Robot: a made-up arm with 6 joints.
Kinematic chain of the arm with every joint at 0, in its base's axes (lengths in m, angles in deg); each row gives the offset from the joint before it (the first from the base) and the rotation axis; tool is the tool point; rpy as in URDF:
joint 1: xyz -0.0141 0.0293 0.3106 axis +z
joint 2: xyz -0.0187 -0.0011 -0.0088 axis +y
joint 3: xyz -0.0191 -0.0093 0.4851 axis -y
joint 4: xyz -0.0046 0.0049 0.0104 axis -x
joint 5: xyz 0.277 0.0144 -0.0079 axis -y
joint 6: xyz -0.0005 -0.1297 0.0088 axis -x
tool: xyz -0.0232 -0.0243 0.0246 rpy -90 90 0
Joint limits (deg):
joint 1: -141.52..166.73
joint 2: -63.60..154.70
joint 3: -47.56..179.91
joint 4: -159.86..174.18
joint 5: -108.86..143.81
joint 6: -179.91..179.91
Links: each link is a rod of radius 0.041 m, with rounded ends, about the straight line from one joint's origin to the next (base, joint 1, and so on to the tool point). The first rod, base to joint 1, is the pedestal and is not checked.
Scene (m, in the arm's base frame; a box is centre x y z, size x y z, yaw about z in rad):
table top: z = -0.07
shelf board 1: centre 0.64 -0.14 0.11 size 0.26 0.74 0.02 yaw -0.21
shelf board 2: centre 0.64 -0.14 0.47 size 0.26 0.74 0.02 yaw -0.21
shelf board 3: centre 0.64 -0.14 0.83 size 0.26 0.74 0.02 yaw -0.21
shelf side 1: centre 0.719 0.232 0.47 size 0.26 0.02 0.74 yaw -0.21
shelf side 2: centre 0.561 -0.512 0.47 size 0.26 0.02 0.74 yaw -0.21
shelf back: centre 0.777 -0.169 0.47 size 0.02 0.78 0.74 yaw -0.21
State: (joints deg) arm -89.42 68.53 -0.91 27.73 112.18 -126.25
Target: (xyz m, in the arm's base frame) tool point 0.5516 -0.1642 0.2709
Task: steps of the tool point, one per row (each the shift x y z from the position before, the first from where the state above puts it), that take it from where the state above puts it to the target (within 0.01 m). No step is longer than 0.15 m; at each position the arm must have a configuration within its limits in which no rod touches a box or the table.
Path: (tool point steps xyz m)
1: 0.1410 -0.0124 0.0070
2: 0.1403 0.0216 0.0070
3: 0.1312 0.0545 0.0070
4: 0.1148 0.0844 0.0071
5: 0.0915 0.1095 0.0069
6: 0.0629 0.1284 0.0071

